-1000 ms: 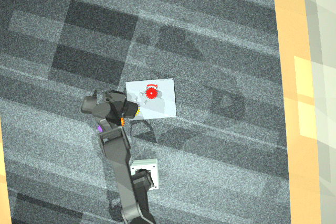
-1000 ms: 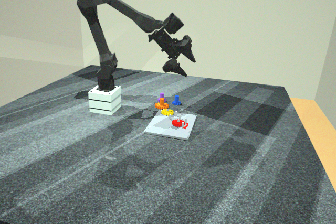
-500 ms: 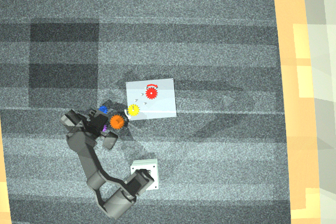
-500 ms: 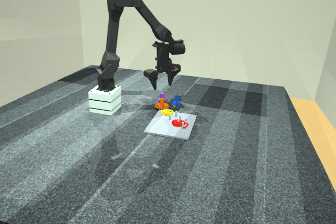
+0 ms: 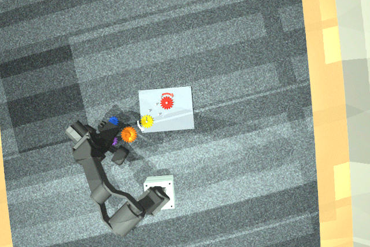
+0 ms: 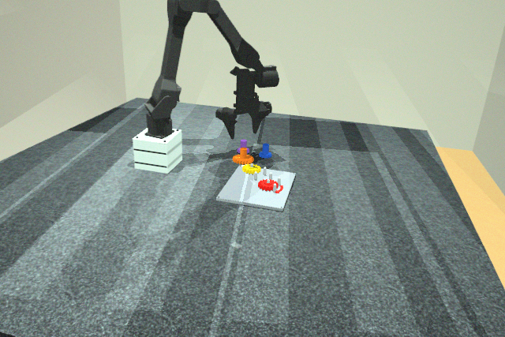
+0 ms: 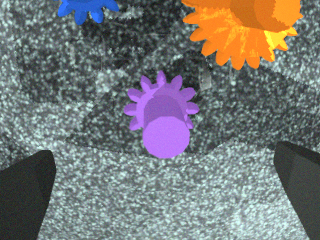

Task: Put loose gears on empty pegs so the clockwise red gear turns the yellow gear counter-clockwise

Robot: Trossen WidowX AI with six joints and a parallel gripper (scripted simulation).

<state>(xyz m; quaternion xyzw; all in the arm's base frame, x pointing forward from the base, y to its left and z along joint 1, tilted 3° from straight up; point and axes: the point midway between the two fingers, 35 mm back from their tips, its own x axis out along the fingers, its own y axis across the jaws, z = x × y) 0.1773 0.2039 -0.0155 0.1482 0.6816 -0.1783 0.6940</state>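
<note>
Now: the purple gear 40 mm below my gripper tip. Round my gripper tip: orange gear 30 mm ahead, 60 mm to the right, 40 mm below; white arrow 70 mm ahead, 110 mm to the right, 50 mm below; blue gear 80 mm ahead, 40 mm below.
</note>
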